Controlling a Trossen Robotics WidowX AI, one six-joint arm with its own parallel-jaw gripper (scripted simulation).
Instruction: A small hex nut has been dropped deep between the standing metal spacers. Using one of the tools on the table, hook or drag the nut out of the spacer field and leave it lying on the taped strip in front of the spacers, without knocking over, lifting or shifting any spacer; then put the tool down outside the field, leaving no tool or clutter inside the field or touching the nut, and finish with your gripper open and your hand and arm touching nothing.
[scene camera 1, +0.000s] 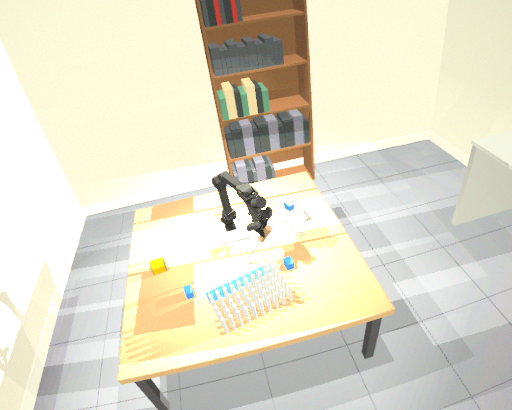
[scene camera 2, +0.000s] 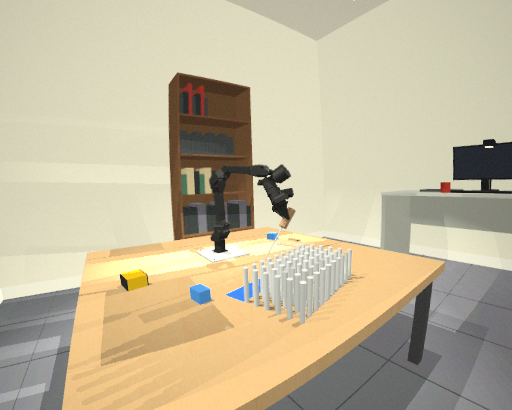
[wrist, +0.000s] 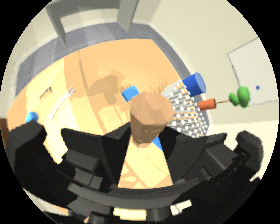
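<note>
The gripper (wrist: 144, 124) is holding a brown stick-like tool (wrist: 150, 112).
</note>
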